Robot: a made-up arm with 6 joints.
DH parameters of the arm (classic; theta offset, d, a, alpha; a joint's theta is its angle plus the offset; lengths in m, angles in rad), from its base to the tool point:
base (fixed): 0.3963 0 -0.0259 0
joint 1: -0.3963 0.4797 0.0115 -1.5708
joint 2: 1.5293 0 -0.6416 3.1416
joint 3: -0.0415 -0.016 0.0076 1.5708
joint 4: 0 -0.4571 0.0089 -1.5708
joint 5: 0 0.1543 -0.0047 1.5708
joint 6: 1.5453 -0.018 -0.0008 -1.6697
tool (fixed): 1.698 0.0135 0 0
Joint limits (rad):
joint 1: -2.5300..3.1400
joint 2: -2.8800..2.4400
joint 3: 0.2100..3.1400
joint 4: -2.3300..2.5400
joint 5: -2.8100..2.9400
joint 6: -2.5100..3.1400
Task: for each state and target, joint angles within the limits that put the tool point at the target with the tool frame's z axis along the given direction. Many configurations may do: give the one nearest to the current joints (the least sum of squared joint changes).
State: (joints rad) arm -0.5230 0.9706 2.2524 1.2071 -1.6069 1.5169
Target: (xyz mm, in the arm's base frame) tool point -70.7 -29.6 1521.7 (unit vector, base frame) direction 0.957 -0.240 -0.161
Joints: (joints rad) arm -0.3570 0.2974 2.0577 1.4065 -1.7317 1.9357
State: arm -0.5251 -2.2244 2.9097 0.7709 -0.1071 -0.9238
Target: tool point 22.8 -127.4 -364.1 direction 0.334 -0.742 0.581
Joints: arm -0.7998 -2.6112 2.7694 1.1325 0.5645 -1.4219
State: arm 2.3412 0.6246 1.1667 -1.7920 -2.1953 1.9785
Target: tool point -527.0 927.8 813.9 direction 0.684 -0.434 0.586
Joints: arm 1.9717 1.2168 1.6815 -1.9934 -2.1054 1.9331
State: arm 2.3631 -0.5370 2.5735 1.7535 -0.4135 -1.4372
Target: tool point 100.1 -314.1 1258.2 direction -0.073 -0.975 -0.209
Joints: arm 2.1556 0.2701 2.7979 1.9560 -0.8423 -0.9017
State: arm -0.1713 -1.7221 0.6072 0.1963 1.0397 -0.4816
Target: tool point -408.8 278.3 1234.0 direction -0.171 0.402 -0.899
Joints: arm -0.9237 -1.0070 0.3180 0.1389 1.4627 0.1043
